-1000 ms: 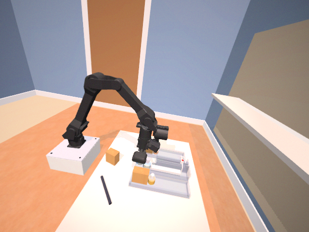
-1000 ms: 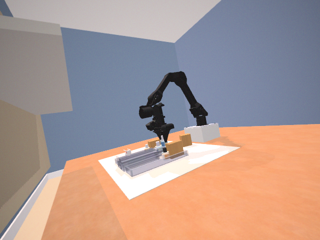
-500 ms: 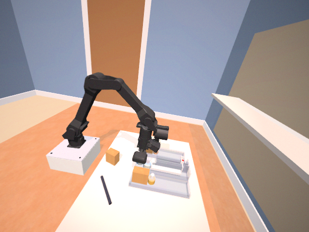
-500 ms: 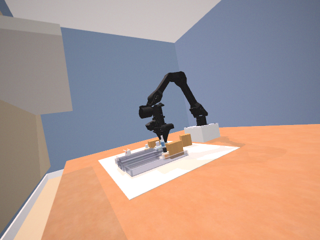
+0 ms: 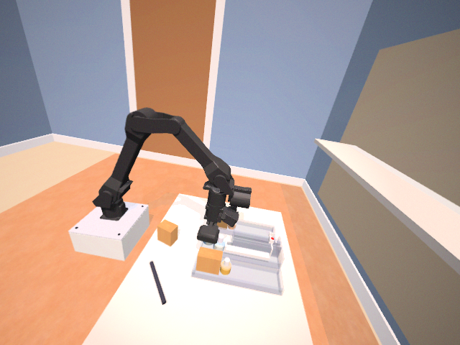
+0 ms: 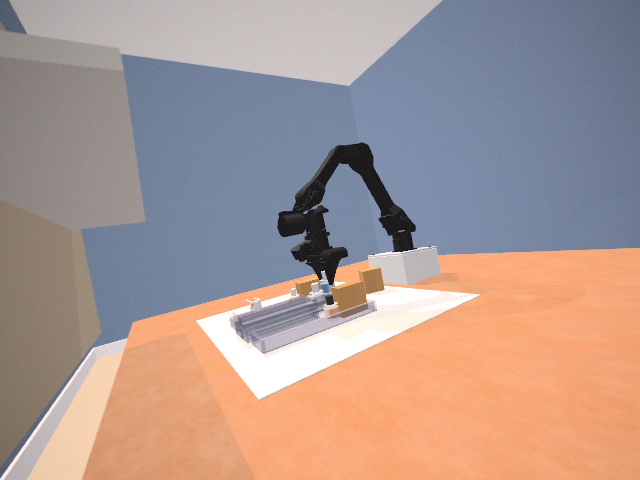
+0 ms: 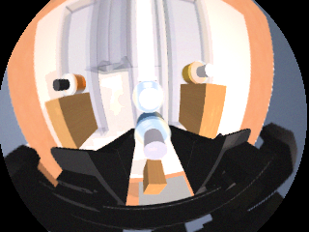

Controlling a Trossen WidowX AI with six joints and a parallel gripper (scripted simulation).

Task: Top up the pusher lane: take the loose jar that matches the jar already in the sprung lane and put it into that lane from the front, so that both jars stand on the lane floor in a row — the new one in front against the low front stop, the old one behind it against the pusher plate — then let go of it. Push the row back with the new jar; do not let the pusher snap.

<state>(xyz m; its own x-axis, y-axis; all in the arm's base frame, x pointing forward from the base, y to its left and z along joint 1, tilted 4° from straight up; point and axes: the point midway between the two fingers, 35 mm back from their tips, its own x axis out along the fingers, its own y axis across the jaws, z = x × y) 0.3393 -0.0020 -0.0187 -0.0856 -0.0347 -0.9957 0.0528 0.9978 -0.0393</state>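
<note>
The grey lane rack lies 150 mm ahead of my gripper tip, 40 mm below it and 20 mm to the left of it. Round my gripper tip: red mark: 230 mm ahead, 30 mm to the left, 10 mm above; shelf: 510 mm ahead, 310 mm above, 30 mm to the right; dark rod: 150 mm to the right, 130 mm behind, 50 mm below.
</note>
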